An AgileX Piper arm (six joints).
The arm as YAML. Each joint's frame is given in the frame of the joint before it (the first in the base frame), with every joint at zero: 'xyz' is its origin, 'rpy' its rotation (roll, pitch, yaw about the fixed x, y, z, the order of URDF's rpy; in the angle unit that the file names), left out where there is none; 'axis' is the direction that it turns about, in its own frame. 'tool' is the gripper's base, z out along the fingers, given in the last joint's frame.
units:
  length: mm
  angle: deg
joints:
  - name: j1
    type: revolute
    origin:
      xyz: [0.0, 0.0, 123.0]
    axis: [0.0, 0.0, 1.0]
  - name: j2
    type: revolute
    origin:
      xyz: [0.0, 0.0, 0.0]
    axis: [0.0, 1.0, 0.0]
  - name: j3
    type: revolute
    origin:
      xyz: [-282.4, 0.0, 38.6]
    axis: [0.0, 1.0, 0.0]
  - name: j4
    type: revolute
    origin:
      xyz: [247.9, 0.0, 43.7]
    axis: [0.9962, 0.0, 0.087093]
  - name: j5
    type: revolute
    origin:
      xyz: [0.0, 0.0, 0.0]
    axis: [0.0, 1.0, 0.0]
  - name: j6
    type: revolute
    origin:
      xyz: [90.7, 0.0, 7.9]
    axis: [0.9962, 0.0, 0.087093]
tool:
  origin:
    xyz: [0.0, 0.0, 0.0]
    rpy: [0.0, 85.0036, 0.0]
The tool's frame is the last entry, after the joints.
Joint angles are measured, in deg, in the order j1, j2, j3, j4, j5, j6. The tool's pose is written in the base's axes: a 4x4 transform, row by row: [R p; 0 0 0 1], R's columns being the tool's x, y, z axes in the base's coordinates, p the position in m. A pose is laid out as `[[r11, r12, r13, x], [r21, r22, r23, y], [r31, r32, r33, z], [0, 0, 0, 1]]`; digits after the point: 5 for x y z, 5 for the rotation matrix.
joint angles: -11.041, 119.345, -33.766, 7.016, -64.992, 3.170
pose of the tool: [[-0.23340, 0.32175, 0.91761, 0.31391], [0.15399, 0.94399, -0.29183, -0.07152], [-0.96011, 0.07319, -0.26987, 0.08186], [0, 0, 0, 1]]
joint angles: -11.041, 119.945, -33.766, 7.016, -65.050, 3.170
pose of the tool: [[-0.24233, 0.32244, 0.91505, 0.31350], [0.15562, 0.94386, -0.29138, -0.07144], [-0.95763, 0.07179, -0.27890, 0.07858], [0, 0, 0, 1]]
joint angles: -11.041, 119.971, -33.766, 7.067, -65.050, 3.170
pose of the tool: [[-0.24259, 0.32330, 0.91467, 0.31345], [0.15604, 0.94356, -0.29213, -0.07151], [-0.95750, 0.07186, -0.27935, 0.07843], [0, 0, 0, 1]]
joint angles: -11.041, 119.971, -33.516, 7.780, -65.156, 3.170
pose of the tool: [[-0.24271, 0.33507, 0.91039, 0.31202], [0.16104, 0.93935, -0.30280, -0.07227], [-0.95664, 0.07312, -0.28195, 0.07793], [0, 0, 0, 1]]
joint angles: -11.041, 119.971, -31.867, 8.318, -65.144, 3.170
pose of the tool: [[-0.26804, 0.34581, 0.89921, 0.30406], [0.16991, 0.93570, -0.30920, -0.07150], [-0.94831, 0.06991, -0.30956, 0.07382], [0, 0, 0, 1]]
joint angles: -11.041, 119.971, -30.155, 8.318, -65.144, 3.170
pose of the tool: [[-0.29571, 0.34779, 0.88972, 0.29595], [0.17531, 0.93531, -0.30735, -0.06992], [-0.93905, 0.06509, -0.33756, 0.06984], [0, 0, 0, 1]]
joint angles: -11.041, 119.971, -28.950, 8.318, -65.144, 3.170
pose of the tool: [[-0.31503, 0.34910, 0.88255, 0.29017], [0.17908, 0.93505, -0.30595, -0.06879], [-0.93203, 0.06166, -0.35708, 0.06718], [0, 0, 0, 1]]
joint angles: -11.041, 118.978, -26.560, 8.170, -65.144, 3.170
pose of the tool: [[-0.33772, 0.34811, 0.87451, 0.27962], [0.18243, 0.93568, -0.30201, -0.06652], [-0.92340, 0.05754, -0.37951, 0.06724], [0, 0, 0, 1]]
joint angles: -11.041, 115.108, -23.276, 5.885, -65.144, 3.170
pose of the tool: [[-0.33571, 0.31002, 0.88948, 0.26798], [0.16539, 0.94902, -0.26835, -0.06092], [-0.92733, 0.05703, -0.36987, 0.07946], [0, 0, 0, 1]]
